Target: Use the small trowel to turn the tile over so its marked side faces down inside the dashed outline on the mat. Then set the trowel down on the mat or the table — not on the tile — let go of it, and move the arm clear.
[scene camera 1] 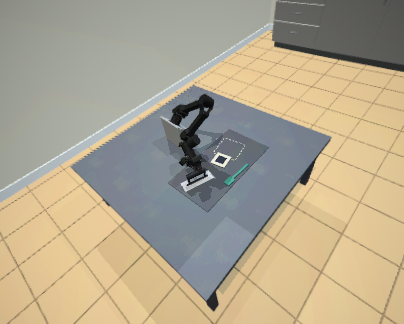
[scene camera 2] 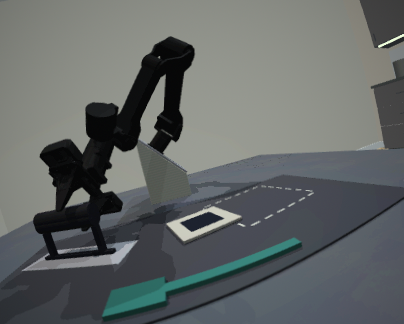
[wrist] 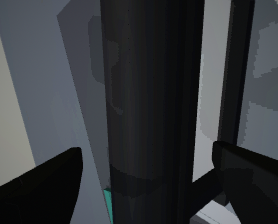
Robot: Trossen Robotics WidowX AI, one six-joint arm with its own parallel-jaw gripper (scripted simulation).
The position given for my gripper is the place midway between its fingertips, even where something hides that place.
Note:
My gripper (scene camera 2: 72, 221) is open, with nothing in its grasp. Further things: a dark mat (scene camera 2: 336, 207).
My gripper is seen too in the wrist view (wrist: 147, 153). The dark mat shows as well in scene camera 1 (scene camera 1: 206, 195).

